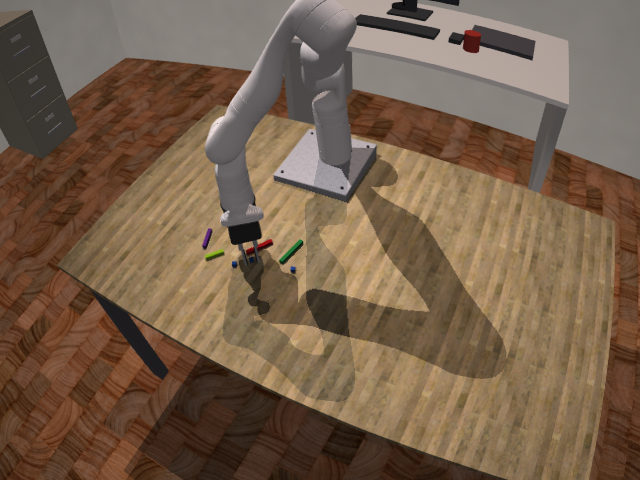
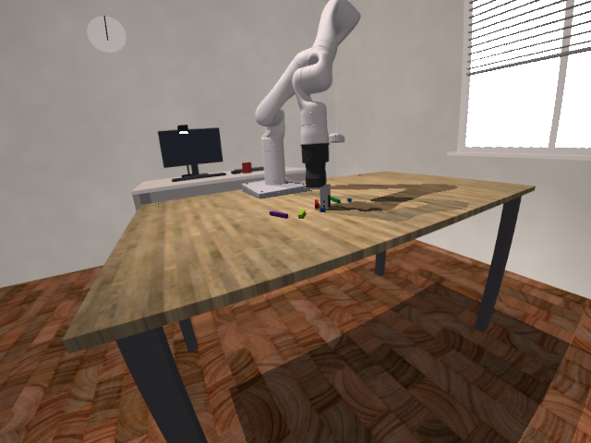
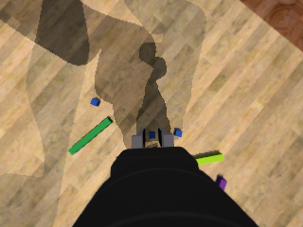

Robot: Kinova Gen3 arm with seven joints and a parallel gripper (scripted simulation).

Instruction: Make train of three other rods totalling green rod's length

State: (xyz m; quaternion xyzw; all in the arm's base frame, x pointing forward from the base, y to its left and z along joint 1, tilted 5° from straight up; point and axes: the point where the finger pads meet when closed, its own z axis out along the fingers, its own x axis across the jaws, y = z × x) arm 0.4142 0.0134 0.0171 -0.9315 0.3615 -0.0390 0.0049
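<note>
Now: hand 40 mm past the red rod, 10 mm to the left of it and 10 mm above it. Also, from my hand: green rod 70 mm behind, 70 mm to the left, 10 mm below; purple rod 150 mm to the right, 10 mm below; lime rod 40 mm ahead, 90 mm to the right, 10 mm below.
</note>
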